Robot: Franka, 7 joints.
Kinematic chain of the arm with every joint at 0, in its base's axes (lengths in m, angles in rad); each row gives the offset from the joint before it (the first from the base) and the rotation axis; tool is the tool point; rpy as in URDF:
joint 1: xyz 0 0 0.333 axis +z
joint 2: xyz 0 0 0 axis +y
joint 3: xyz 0 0 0.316 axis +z
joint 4: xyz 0.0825 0 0 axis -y
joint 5: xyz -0.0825 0 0.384 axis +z
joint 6: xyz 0 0 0 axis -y
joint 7: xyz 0.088 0 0 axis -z
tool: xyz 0 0 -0.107 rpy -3.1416 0 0
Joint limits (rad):
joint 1: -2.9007..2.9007
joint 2: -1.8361..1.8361
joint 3: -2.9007..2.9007
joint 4: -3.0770..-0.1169
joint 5: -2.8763..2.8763
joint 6: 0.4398..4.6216
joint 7: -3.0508..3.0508
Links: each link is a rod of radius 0.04 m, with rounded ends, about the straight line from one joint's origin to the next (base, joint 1, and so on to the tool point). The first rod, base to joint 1, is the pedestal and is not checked.
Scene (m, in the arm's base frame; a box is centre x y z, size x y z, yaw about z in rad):
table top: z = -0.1
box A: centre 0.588 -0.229 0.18 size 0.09 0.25 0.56 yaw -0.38
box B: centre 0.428 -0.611 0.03 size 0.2 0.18 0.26 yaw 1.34
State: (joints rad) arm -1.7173 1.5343 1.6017 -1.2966 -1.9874 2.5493 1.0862
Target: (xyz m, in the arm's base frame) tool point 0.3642 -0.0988 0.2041
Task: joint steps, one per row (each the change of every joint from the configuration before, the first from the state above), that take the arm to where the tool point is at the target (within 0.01 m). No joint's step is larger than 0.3 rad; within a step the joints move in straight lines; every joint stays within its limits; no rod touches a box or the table.
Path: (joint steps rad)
1: -0.1982 -0.0475 -0.0038 -0.2650 -0.0306 0.0062 0.0577
2: -0.1981 -0.0475 -0.0038 -0.2650 -0.0305 0.0063 0.0577
3: -0.1982 -0.0474 -0.0038 -0.2649 -0.0306 0.0062 0.0577
4: 0.1307 -0.0246 -0.1997 -0.2741 -0.0289 0.1036 -0.0866
5: 0.1307 -0.0245 -0.1997 -0.2740 -0.0289 0.1036 -0.0865

